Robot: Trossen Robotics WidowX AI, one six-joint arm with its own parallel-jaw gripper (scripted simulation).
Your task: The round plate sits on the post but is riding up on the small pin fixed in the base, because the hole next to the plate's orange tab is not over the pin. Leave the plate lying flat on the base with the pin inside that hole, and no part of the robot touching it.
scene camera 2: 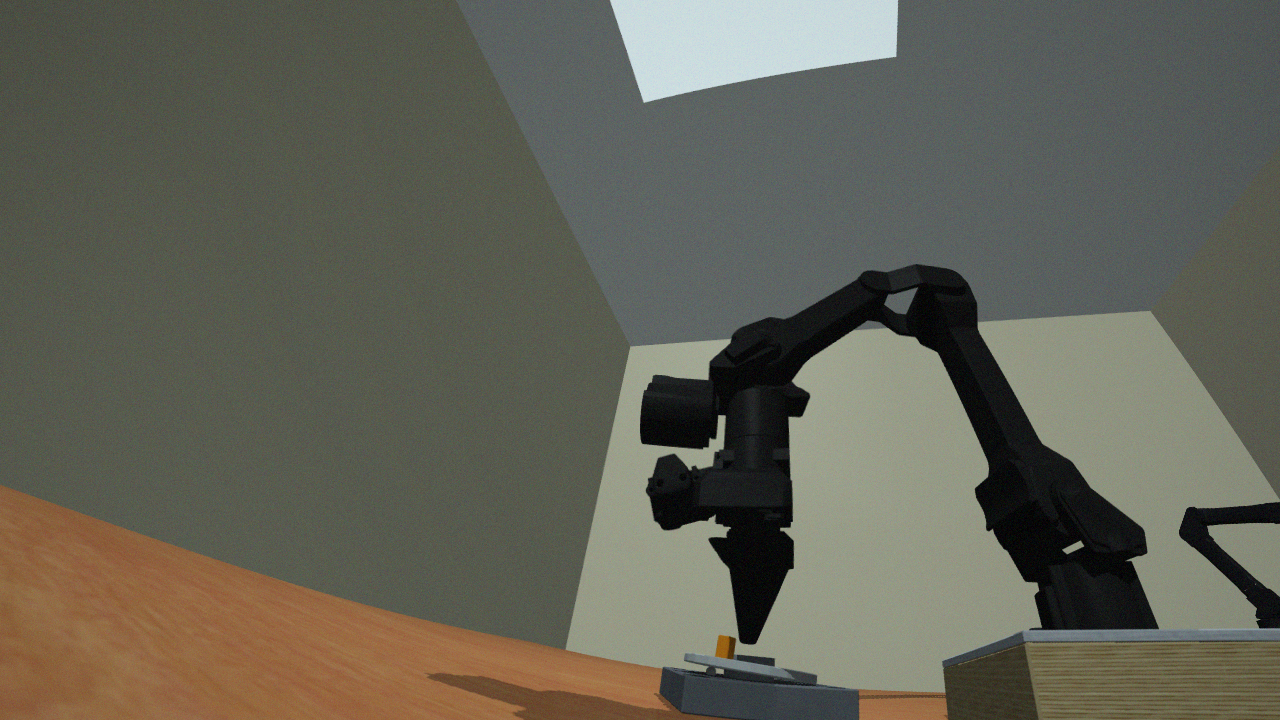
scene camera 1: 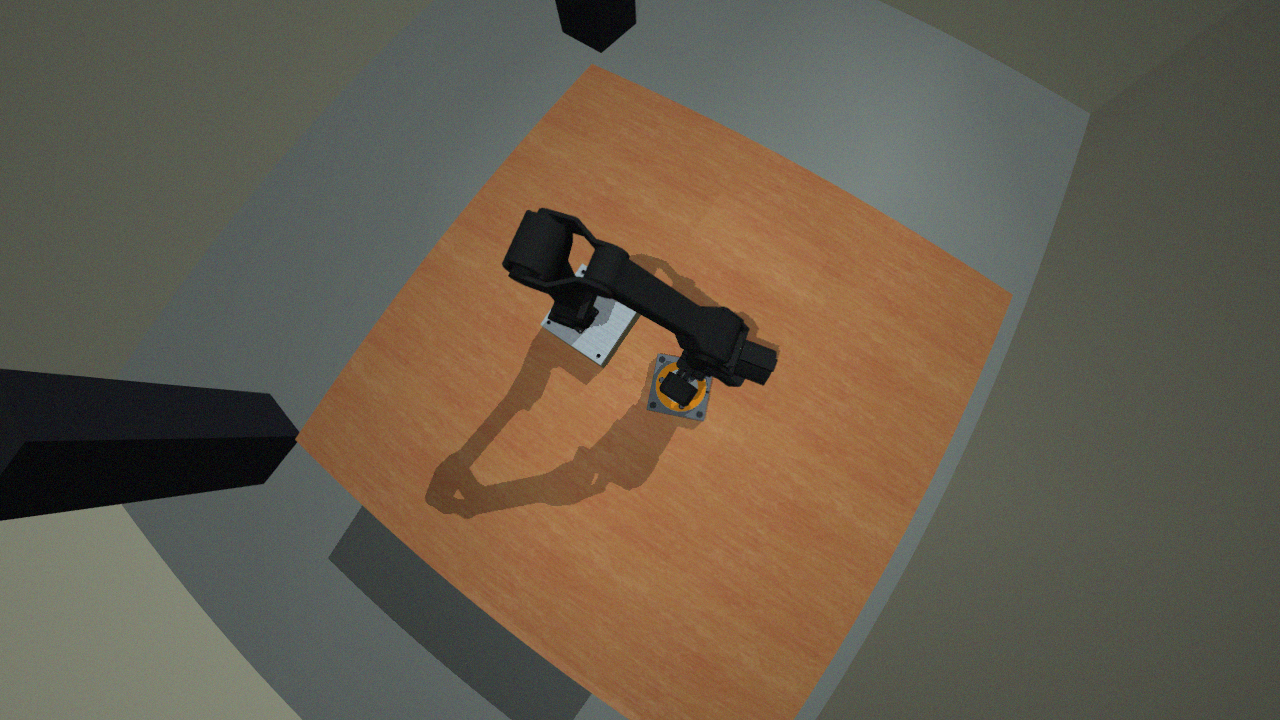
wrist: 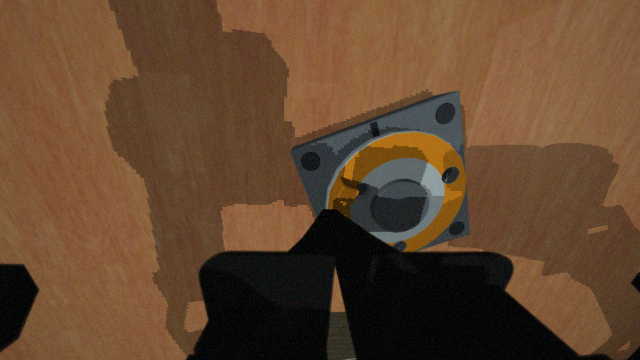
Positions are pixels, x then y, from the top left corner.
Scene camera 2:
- my gripper: 747,644
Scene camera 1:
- my gripper: 694,363
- round plate: 700,385
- base: 698,413
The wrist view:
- my gripper: 328,215
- round plate: 423,157
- base: 316,161
